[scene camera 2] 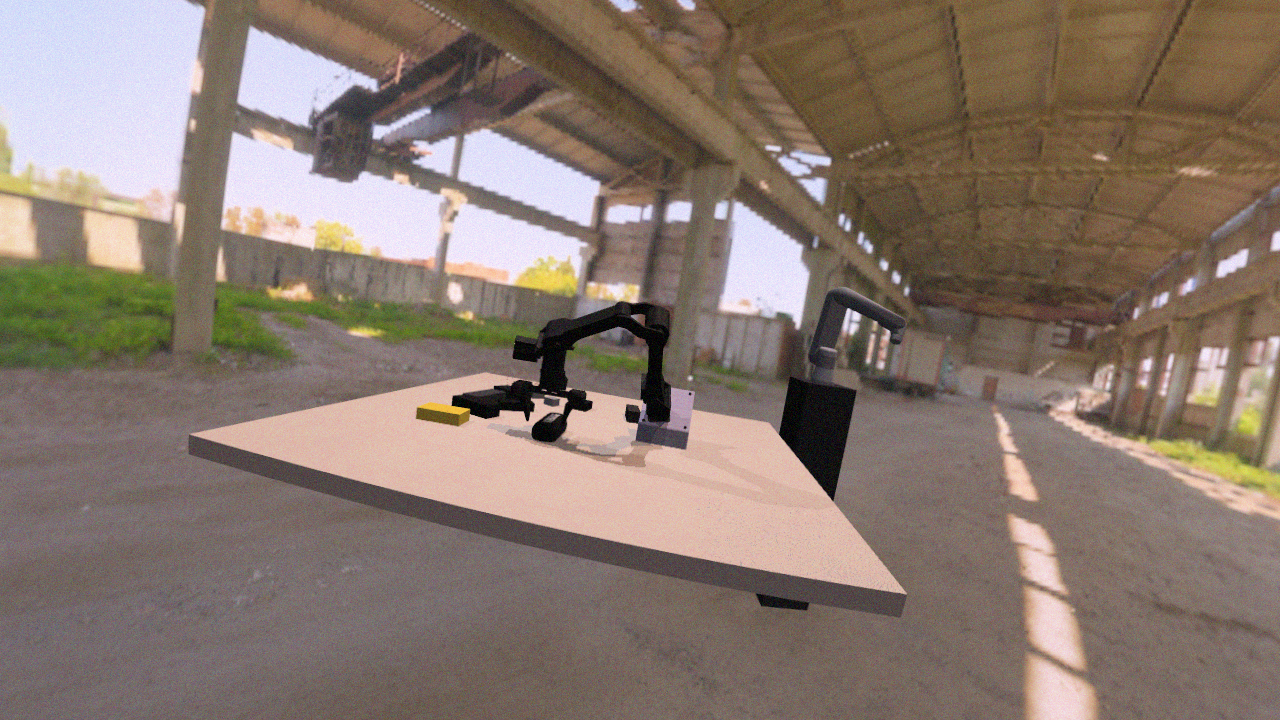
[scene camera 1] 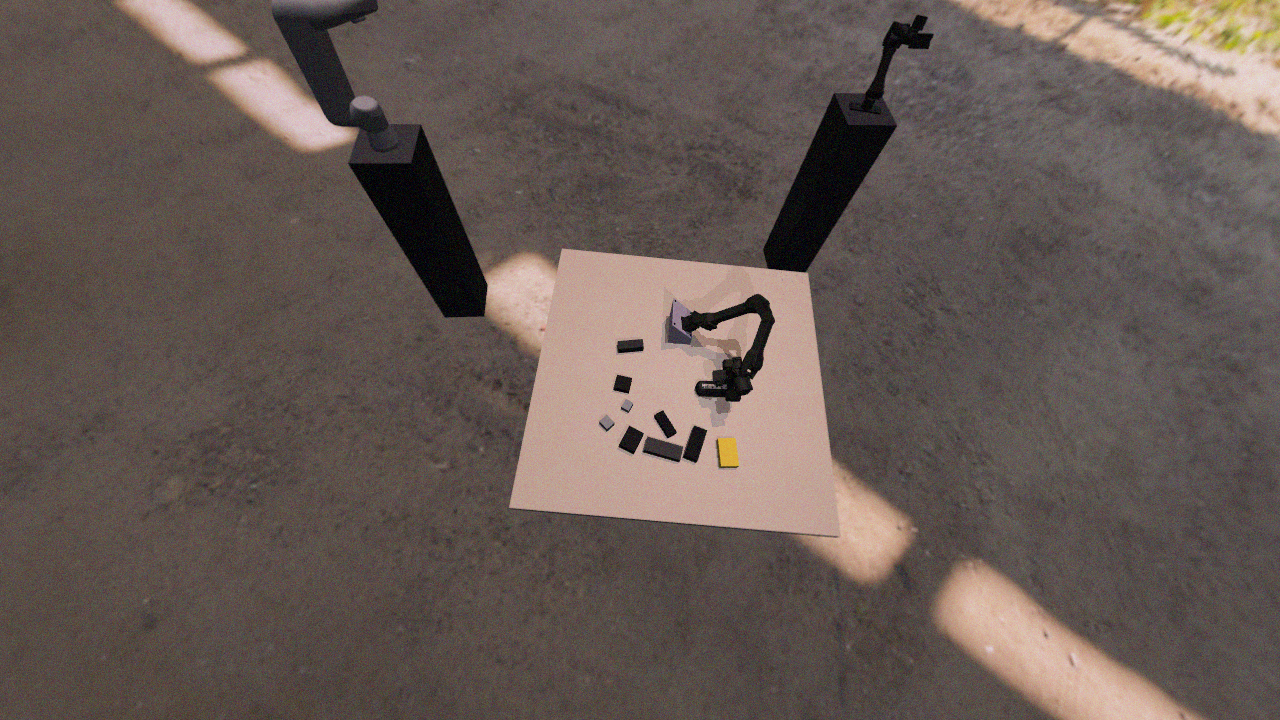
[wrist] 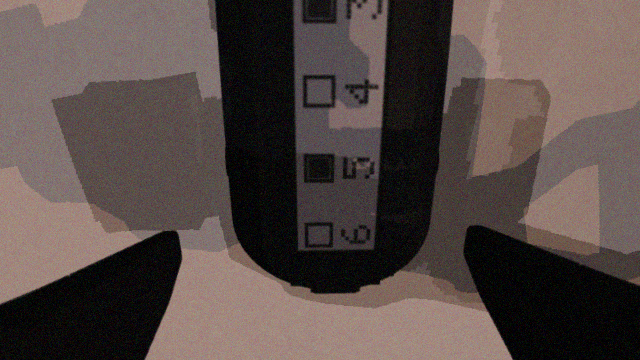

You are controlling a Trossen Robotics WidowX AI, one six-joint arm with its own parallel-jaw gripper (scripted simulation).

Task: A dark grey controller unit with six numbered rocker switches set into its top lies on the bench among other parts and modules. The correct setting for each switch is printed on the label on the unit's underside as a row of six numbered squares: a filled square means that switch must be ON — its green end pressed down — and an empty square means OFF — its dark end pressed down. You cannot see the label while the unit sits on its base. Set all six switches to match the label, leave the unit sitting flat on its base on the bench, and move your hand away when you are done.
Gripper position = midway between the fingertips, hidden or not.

My gripper (scene camera 2: 544, 424) is open, with nothing in its grasp. Further things: a yellow block (scene camera 2: 451, 415).
My gripper also shows in the wrist view (wrist: 324, 242). The wrist view misses the yellow block: it is out of frame.
